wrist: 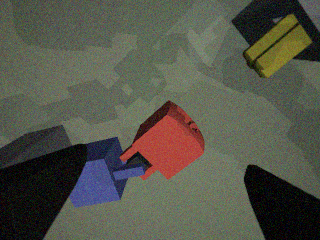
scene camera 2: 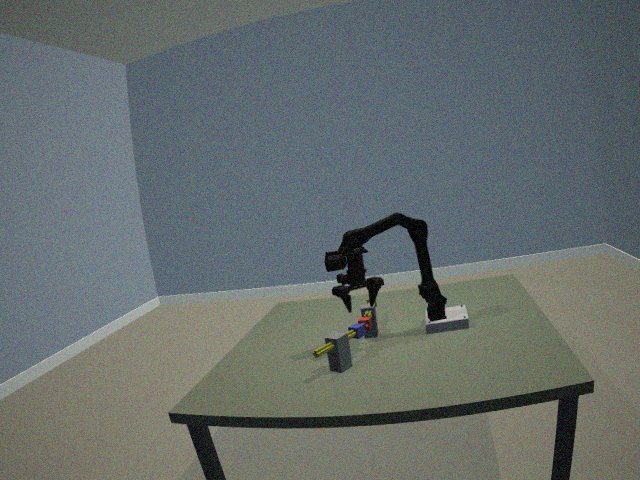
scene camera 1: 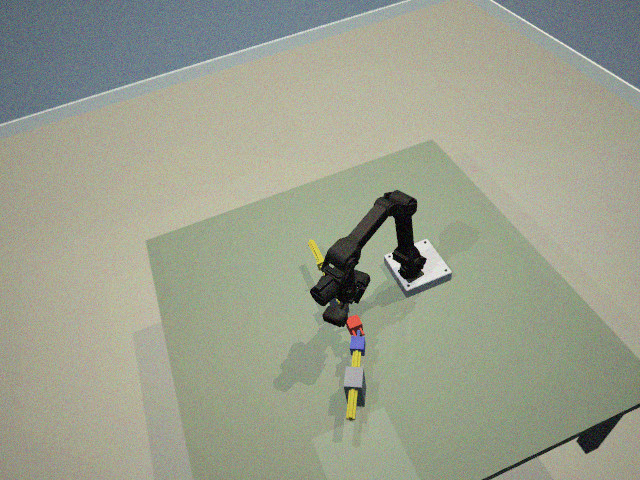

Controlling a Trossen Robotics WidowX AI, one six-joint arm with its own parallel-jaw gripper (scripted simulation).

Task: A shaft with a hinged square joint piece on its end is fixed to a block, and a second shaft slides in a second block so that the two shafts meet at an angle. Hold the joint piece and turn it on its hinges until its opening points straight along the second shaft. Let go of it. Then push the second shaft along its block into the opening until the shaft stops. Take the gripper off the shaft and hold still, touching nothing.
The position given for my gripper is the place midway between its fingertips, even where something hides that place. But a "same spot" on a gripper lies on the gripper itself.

My gripper shows in the wrist view (166, 161), in scene camera 2 and in scene camera 1. One and the same spot on my gripper: (scene camera 1: 337, 316) is (scene camera 2: 339, 288).
